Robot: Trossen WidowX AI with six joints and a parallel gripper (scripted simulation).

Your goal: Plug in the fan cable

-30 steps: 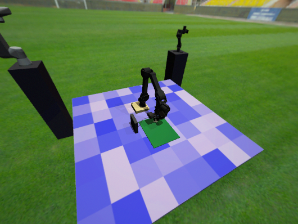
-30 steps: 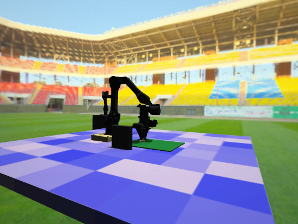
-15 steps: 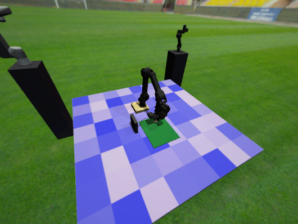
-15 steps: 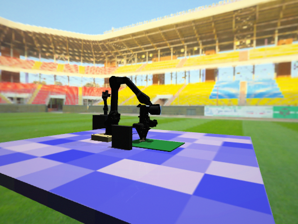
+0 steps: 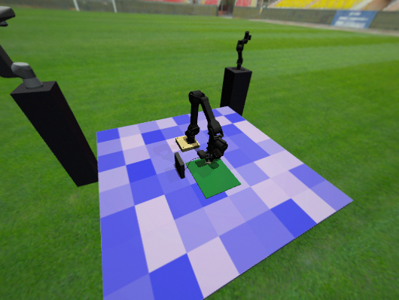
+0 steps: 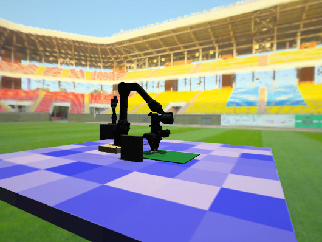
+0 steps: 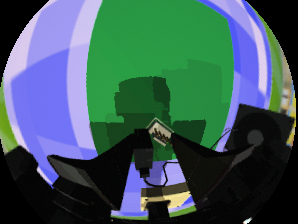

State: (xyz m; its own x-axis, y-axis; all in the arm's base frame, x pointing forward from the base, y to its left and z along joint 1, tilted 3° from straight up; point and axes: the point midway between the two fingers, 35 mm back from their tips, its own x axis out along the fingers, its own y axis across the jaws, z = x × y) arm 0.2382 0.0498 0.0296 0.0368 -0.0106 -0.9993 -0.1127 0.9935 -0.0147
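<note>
Now: the black plug 10 mm behind my gripper tip, 10 mm to the left of it and 10 mm above it. Also, from my gripper tip: black fan: 10 mm ahead, 210 mm to the right, 40 mm above; green board: 100 mm ahead, 30 mm to the right, 30 mm below; pale header: 10 mm to the right, 20 mm below.
</note>
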